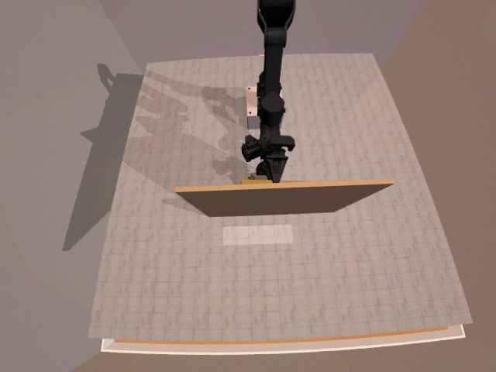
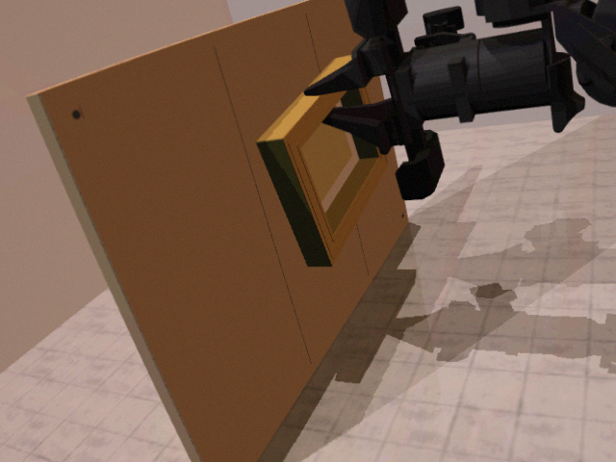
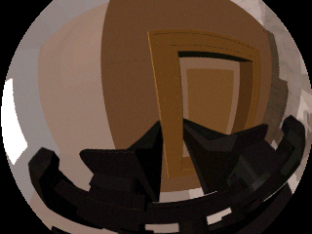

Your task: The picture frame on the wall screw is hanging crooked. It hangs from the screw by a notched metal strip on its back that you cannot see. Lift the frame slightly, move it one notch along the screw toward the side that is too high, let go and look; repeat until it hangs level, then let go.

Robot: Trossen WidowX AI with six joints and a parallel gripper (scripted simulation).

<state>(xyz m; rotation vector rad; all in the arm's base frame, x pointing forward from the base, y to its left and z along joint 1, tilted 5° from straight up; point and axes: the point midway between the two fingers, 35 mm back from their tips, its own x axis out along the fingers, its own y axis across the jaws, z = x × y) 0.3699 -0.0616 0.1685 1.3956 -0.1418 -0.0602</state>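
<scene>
Now: gripper tip 10 mm to the left of the golden picture frame and 50 mm above it. Also, from my gripper tip: brown wall board (20 mm ahead, 10 mm to the left, 70 mm below).
</scene>
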